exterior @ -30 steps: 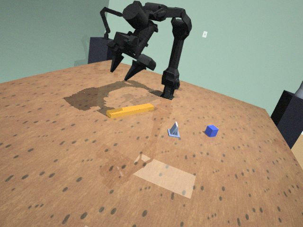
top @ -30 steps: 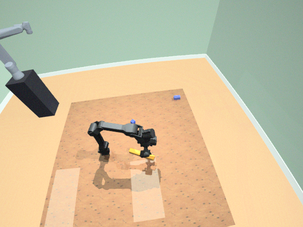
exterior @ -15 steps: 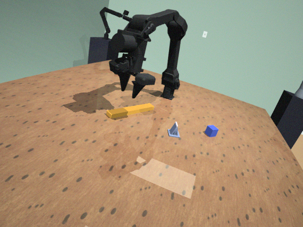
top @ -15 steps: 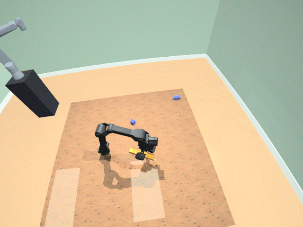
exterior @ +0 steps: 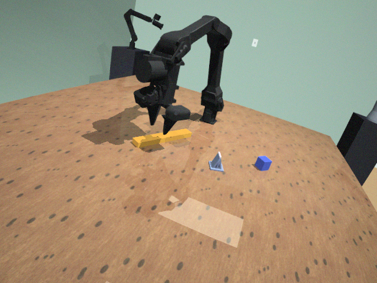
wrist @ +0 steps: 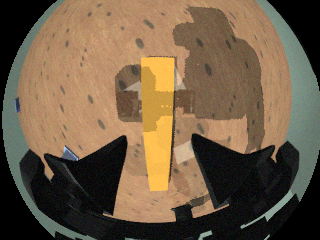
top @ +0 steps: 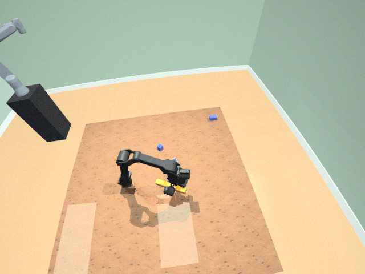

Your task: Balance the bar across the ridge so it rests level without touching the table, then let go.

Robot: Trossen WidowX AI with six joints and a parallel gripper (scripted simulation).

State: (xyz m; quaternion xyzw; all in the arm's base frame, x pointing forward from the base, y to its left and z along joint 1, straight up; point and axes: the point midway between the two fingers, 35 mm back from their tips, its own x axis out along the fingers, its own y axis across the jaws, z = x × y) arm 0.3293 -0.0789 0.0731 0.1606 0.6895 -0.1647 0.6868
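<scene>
Right now the yellow bar is 30 mm below my gripper tip, 30 mm behind it and 10 mm to the left of it. Round my gripper tip: blue cube 340 mm to the left, 80 mm behind, 20 mm below.
</scene>
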